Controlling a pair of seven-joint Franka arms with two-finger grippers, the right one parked.
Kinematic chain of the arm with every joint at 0, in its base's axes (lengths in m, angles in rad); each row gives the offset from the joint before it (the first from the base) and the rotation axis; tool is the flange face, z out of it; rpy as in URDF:
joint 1: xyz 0 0 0.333 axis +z
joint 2: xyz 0 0 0 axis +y
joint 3: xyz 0 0 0.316 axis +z
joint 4: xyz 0.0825 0 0 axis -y
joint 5: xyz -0.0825 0 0.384 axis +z
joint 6: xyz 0 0 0 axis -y
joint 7: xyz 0.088 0 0 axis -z
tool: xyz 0 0 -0.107 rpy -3.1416 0 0
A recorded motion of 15 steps. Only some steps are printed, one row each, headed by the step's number.
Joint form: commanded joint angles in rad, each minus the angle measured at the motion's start. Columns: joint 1, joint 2, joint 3, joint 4, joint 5, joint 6, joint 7.
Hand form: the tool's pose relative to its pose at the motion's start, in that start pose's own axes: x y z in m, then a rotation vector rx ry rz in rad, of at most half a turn. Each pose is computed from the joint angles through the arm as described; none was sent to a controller.
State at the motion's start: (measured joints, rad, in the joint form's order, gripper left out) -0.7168 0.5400 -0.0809 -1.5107 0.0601 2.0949 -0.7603
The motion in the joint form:
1: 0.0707 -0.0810 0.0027 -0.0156 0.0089 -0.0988 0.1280
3: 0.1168 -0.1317 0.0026 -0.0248 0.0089 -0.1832 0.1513
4: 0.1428 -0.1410 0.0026 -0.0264 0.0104 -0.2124 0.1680
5: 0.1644 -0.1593 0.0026 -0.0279 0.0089 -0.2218 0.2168
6: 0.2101 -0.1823 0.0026 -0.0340 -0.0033 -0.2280 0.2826
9: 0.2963 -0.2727 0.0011 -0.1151 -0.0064 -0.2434 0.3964
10: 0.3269 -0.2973 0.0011 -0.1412 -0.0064 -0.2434 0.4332
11: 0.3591 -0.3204 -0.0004 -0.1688 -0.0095 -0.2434 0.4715
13: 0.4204 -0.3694 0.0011 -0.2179 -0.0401 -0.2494 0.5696
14: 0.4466 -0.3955 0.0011 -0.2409 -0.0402 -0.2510 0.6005
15: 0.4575 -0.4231 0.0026 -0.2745 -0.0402 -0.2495 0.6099
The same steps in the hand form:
1: 0.0214 -0.0494 -0.0402 0.0371 -0.0151 0.0586
3: 0.0293 -0.0828 -0.0634 0.0676 -0.0475 0.0344
4: 0.0357 -0.0998 -0.0666 0.0818 -0.0648 0.0251
5: 0.0413 -0.1132 -0.0774 0.0767 -0.0609 0.0513
6: 0.0533 -0.1401 -0.0894 0.0616 -0.0595 0.0671
9: 0.0561 -0.1987 -0.1095 0.0649 -0.0681 0.0967
10: 0.0573 -0.2189 -0.1131 0.0663 -0.0704 0.1034
11: 0.0576 -0.2389 -0.1149 0.0652 -0.0768 0.1105
13: 0.0556 -0.2771 -0.1222 0.0392 -0.0930 0.1366
14: 0.0533 -0.2939 -0.1274 0.0392 -0.0918 0.1415
15: 0.0465 -0.3031 -0.1285 0.0420 -0.0960 0.1388

